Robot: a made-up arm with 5 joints.
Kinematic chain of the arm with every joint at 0, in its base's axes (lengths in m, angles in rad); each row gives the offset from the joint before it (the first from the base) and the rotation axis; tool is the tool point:
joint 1: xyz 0 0 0.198 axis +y
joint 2: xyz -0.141 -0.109 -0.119 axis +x
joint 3: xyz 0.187 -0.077 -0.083 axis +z
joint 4: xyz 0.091 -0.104 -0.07 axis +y
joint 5: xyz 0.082 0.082 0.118 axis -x
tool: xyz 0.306 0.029 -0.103
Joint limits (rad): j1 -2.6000..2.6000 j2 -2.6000..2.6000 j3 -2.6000..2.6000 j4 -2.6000..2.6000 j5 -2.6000..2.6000
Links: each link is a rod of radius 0.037 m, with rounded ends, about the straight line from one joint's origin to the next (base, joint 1, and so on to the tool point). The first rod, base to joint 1, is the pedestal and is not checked.
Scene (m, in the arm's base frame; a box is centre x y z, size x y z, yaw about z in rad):
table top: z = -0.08
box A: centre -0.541 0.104 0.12 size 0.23 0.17 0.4 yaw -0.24
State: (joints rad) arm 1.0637 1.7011 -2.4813 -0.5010 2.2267
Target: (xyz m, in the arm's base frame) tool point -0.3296 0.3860 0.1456
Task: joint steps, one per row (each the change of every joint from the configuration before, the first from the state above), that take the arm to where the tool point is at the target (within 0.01 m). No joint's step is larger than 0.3 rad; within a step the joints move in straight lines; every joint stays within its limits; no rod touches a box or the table.
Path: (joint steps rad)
1: 0.1619 0.2470 -0.0396 0.1557 -0.0478
2: 0.1618 0.2470 -0.0395 0.1557 -0.0477
3: 0.1619 0.2470 -0.0396 0.1557 -0.0478
4: -0.0147 0.0789 0.2321 0.1418 0.0296
5: -0.0146 0.0790 0.2321 0.1417 0.0295
6: -0.2554 0.0000 0.0336 0.0028 -0.1831
7: -0.2553 0.0000 0.0337 0.0029 -0.1831
8: -0.2554 0.0000 0.0336 0.0028 -0.1831
9: -0.2554 0.0000 0.0336 0.0028 -0.1831

